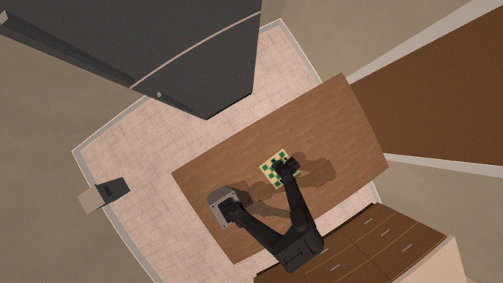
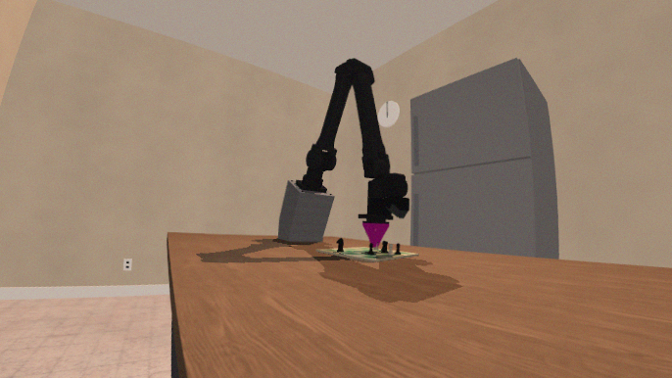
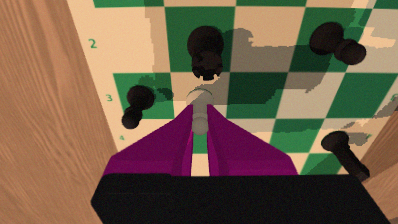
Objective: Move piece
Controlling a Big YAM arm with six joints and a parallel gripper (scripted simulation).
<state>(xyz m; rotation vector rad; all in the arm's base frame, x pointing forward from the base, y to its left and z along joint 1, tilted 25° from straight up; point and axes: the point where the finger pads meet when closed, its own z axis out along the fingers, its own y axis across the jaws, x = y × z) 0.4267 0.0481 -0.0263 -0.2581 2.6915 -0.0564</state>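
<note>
Now: the chessboard 4 cm to the right of my hand, 2 cm below it and 1 cm ahead of it.
</note>
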